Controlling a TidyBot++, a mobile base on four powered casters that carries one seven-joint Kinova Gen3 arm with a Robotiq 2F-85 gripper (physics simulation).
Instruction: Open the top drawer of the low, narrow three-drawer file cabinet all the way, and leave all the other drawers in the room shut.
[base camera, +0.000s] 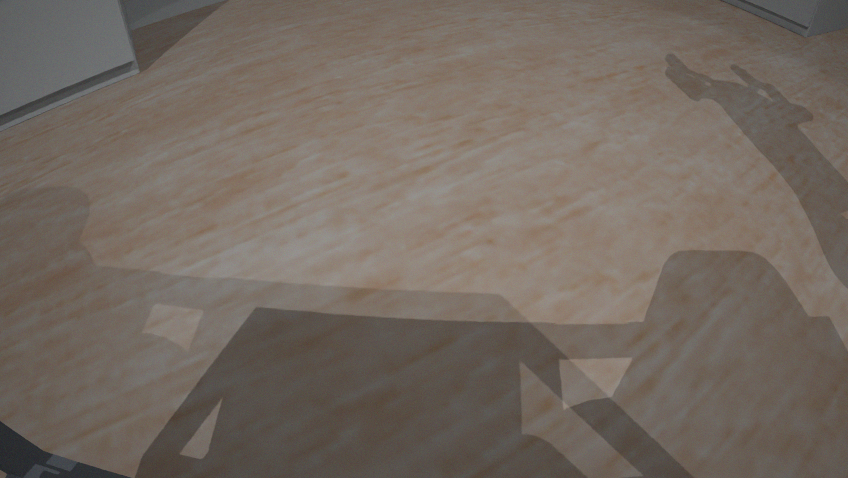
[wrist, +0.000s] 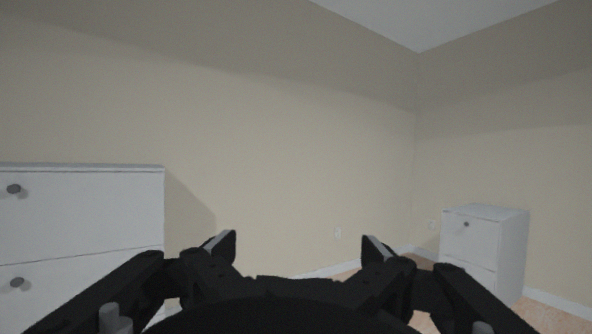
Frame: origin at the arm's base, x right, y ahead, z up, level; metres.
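Where they show: gripper, fingertip midpoint: (wrist: 297, 246).
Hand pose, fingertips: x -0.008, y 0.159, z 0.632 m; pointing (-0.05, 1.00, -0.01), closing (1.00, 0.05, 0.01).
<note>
Things, the pixels of their centre, and the offset from my fingertips. "*": a spot on its surface instead. Level surfaces: height alone.
- narrow white cabinet, surface spot: (wrist: 470, 240) * dy +1.521, dx +1.159, dz -0.482 m
- small dark round knob, surface spot: (wrist: 466, 224) * dy +1.521, dx +1.122, dz -0.366 m
- wood-patterned floor, its level: dz -1.029 m
A narrow white cabinet (wrist: 470, 240) stands in the right part of the wrist view, near the room corner. Its top drawer (wrist: 469, 239) has a small dark round knob (wrist: 466, 224) and looks shut. A second drawer front shows partly below it; the rest is hidden behind my gripper, so I cannot count its drawers. The foot of a white cabinet, probably the same one, (base camera: 782, 8) shows at the top right of the base view. My gripper (wrist: 297, 246) is open and empty, held well away from the cabinet.
A larger white cabinet (wrist: 100, 210) (base camera: 59, 41) stands at the left, its visible drawers shut, with dark knobs (wrist: 13, 188) (wrist: 17, 282). A beige wall (wrist: 300, 165) runs behind both. Robot shadows lie across the wood-patterned floor (base camera: 415, 178).
</note>
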